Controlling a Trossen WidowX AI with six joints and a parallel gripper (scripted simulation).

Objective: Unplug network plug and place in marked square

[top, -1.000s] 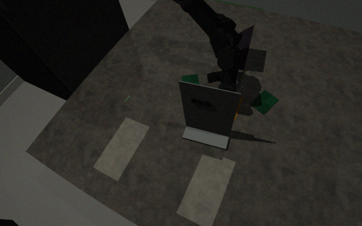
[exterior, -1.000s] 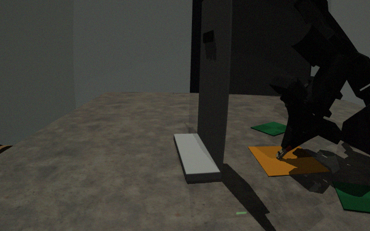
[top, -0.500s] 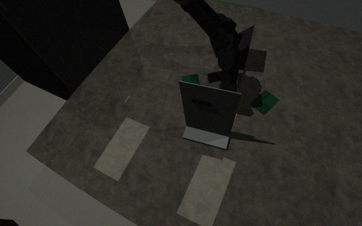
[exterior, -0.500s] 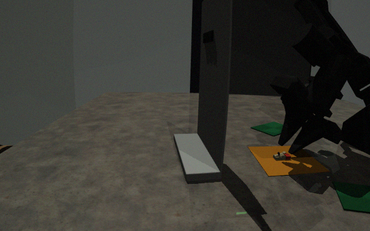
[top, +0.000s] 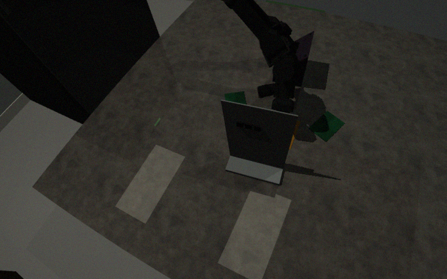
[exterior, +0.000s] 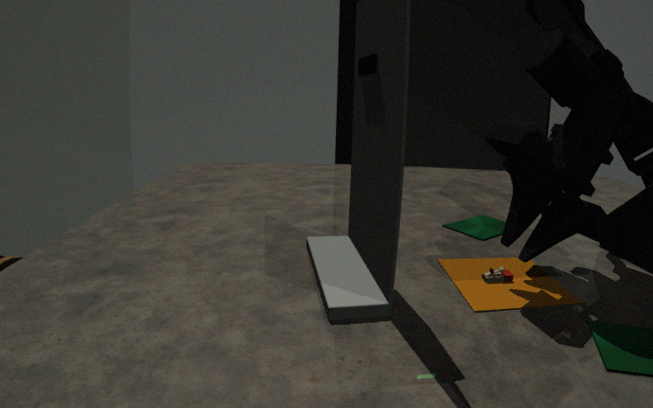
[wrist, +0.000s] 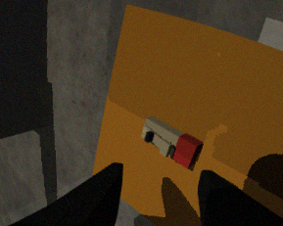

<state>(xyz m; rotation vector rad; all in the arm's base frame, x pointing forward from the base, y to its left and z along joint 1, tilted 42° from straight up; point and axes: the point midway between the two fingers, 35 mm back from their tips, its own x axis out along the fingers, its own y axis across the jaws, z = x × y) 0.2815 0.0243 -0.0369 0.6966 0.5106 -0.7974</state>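
Now: gripper tip 1 cm short of the network plug and 2 cm above it. Round my gripper tip: upright panel: 16 cm ahead, 4 cm to the right, 10 cm above; then orange square: 3 cm below.
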